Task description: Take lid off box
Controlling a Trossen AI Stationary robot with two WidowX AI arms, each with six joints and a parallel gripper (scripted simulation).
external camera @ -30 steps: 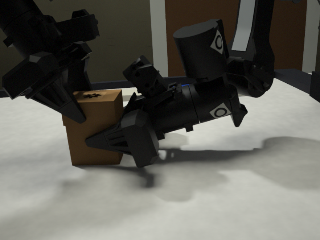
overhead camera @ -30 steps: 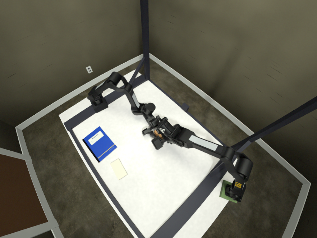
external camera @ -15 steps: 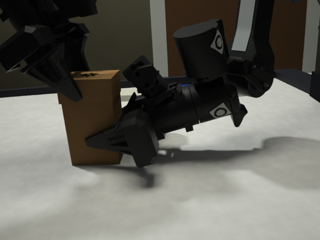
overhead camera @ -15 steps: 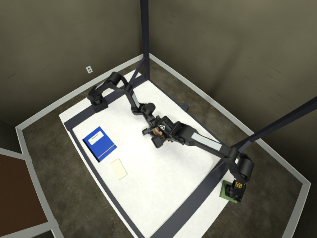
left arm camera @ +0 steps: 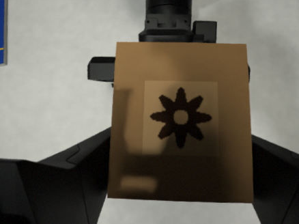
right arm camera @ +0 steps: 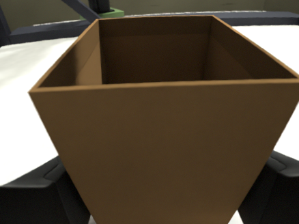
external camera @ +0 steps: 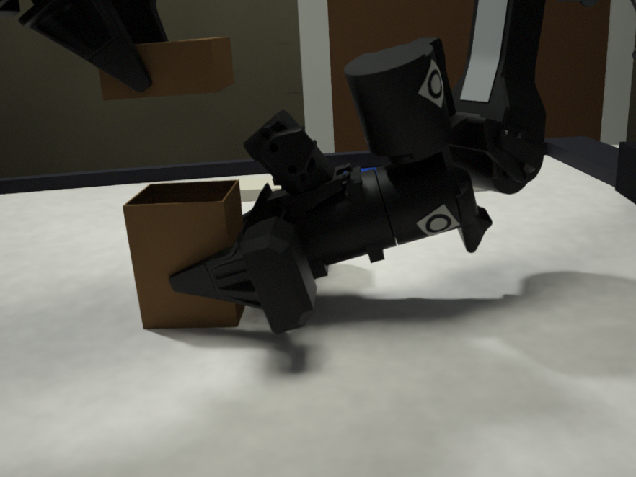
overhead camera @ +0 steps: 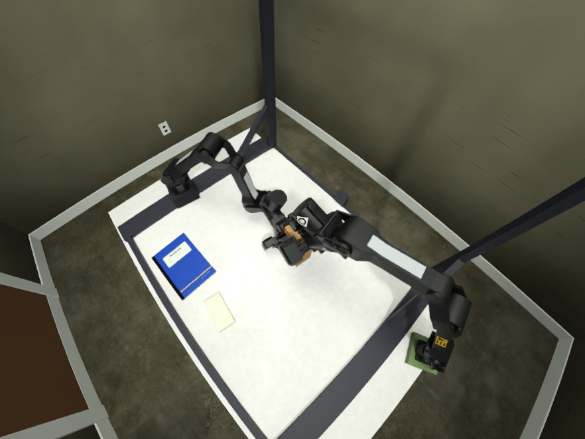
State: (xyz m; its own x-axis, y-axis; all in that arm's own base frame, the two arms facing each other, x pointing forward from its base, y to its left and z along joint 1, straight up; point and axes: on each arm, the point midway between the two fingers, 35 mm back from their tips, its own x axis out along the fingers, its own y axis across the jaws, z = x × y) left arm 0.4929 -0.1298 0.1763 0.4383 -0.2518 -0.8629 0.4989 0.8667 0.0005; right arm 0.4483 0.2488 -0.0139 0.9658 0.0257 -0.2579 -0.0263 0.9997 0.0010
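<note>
Right now the brown box is 150 mm below my left hand, 20 mm to the right of it and 10 mm behind it. The rest, counted from my left hand: cream notepad (310 mm ahead, 190 mm below, 120 mm to the right); then lid (20 mm to the right, 20 mm below, 10 mm behind).
Now: the brown box 1 cm ahead of my right hand and 2 cm to the left of it. Also, from my right hand: cream notepad 32 cm ahead, 7 cm to the right, 4 cm below; lid 1 cm ahead, 2 cm to the left, 14 cm above.
</note>
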